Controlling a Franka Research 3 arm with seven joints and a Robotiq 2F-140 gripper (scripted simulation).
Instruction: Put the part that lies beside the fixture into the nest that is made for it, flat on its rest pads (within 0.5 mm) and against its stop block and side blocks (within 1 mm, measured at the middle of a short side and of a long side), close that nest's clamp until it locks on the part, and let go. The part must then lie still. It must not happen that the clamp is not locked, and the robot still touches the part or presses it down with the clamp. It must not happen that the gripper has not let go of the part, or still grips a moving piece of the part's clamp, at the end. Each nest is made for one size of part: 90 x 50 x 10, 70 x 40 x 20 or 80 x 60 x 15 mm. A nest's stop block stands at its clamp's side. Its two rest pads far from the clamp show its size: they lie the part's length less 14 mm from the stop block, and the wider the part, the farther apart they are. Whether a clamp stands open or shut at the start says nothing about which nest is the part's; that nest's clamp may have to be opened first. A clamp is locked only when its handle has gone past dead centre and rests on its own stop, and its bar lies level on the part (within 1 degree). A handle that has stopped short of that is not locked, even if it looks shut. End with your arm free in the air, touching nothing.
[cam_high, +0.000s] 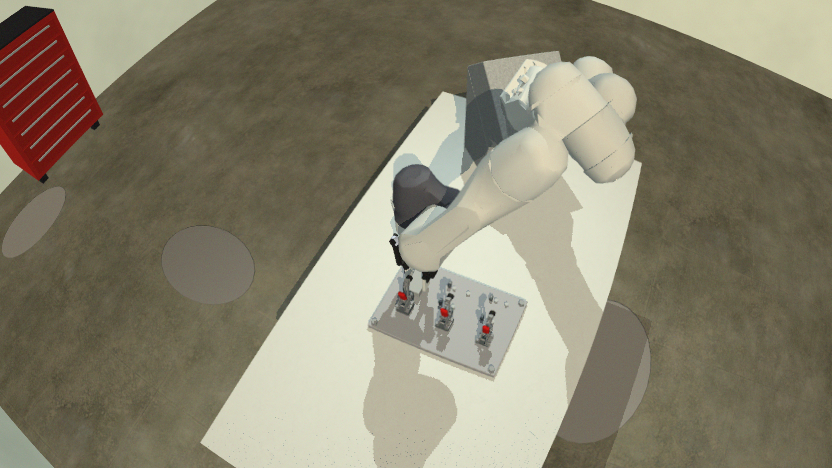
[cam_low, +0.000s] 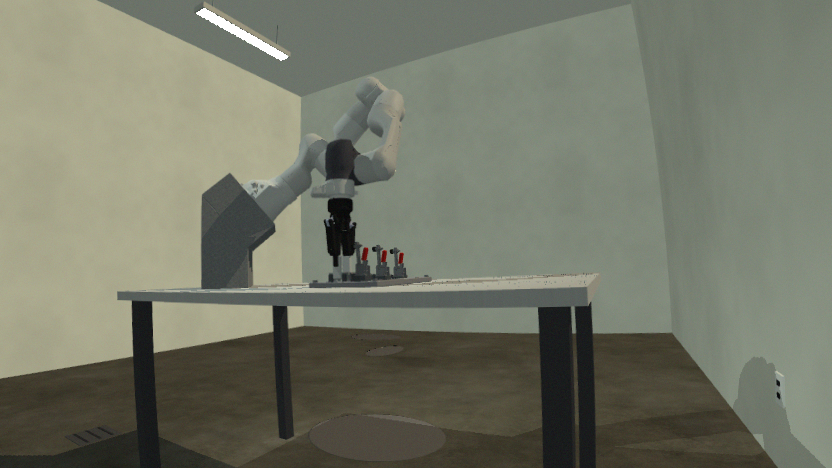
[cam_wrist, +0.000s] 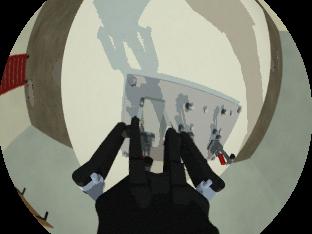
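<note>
My hand is 30 mm above the pale grey part. From my hand the other things lie so: plate (110 mm to the left, 50 mm below, 30 mm ahead).
</note>
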